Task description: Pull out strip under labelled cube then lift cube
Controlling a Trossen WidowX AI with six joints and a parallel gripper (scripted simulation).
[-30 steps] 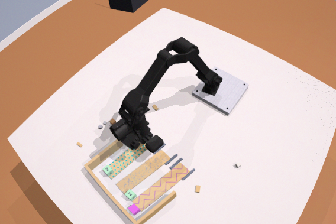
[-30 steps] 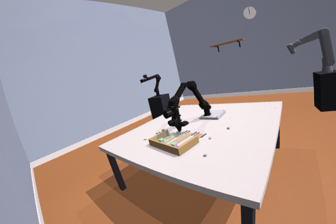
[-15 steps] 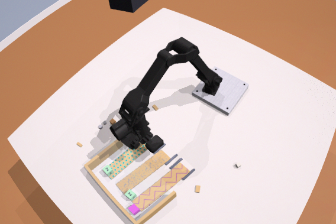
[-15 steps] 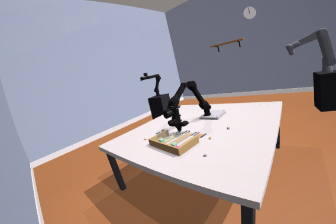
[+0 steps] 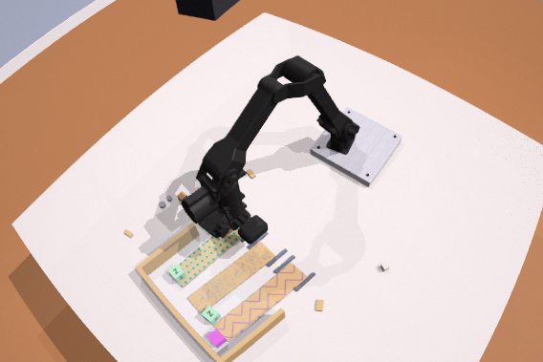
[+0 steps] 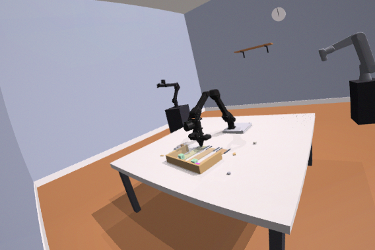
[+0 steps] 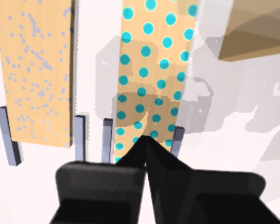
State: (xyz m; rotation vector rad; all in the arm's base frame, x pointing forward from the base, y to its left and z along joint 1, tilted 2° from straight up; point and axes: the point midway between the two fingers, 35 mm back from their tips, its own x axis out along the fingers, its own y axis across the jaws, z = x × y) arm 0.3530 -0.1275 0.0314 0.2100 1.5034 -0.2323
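The dotted strip lies 90 mm ahead of my gripper tip and 20 mm to the right of it. Also, from my gripper tip: white cube: 380 mm to the left, 60 mm behind.
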